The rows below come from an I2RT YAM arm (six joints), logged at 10 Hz.
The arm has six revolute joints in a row. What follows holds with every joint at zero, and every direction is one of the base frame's.
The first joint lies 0.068 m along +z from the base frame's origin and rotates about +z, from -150 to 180 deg.
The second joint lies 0.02 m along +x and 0.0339 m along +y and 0.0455 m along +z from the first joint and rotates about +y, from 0 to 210 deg.
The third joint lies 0.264 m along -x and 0.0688 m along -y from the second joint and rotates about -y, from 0 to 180 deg.
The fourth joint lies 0.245 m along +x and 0.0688 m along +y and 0.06 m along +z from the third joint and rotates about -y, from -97 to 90 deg.
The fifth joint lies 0.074 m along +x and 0.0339 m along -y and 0.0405 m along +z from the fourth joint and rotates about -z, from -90 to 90 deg.
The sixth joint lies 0.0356 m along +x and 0.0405 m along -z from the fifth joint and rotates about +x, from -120 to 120 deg.
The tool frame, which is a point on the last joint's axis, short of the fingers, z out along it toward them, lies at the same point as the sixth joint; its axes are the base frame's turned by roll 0, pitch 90 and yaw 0 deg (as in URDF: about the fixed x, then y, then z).
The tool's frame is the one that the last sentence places.
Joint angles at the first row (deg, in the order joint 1, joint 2, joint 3, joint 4, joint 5, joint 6):
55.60 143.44 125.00 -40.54 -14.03 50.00
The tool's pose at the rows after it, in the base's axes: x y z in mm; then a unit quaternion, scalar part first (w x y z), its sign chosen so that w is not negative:
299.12, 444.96, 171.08, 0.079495, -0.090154, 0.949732, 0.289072
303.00, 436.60, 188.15, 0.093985, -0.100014, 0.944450, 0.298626
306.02, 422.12, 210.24, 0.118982, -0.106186, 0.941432, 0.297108
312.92, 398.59, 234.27, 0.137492, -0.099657, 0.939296, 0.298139
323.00, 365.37, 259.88, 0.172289, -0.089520, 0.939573, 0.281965
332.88, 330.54, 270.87, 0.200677, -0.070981, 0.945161, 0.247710
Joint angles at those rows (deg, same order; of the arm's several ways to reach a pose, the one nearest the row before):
55.17 141.39 124.11 -40.41 -13.92 48.38
54.30 138.80 122.93 -40.14 -14.15 46.56
53.19 134.84 120.66 -40.45 -12.79 44.42
51.00 130.01 117.60 -41.03 -12.43 43.01
47.79 124.50 114.23 -42.27 -10.04 40.32
44.30 120.02 110.01 -43.32 -6.61 37.90

